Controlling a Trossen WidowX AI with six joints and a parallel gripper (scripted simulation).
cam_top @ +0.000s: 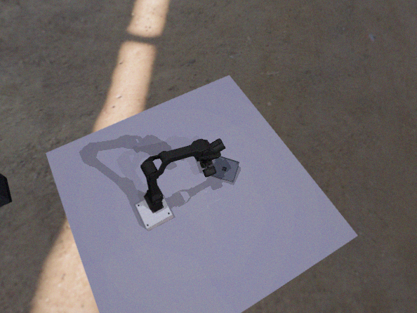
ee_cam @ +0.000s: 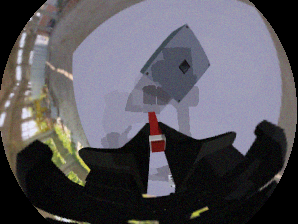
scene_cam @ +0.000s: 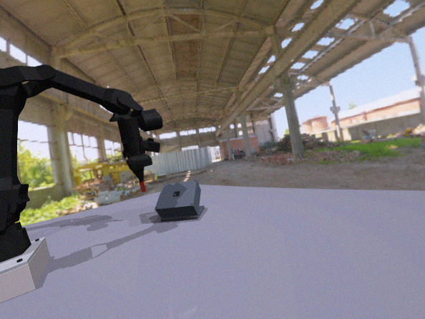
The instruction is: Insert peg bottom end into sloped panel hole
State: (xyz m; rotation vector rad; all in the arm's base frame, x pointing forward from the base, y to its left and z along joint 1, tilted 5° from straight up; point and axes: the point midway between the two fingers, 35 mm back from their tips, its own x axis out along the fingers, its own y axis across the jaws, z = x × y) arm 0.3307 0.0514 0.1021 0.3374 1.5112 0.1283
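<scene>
Right now my gripper tip is 100 mm short of the grey sloped panel, 60 mm to the left of it and 90 mm above it. The rest, counted from my gripper tip: red peg (20 mm above).
</scene>
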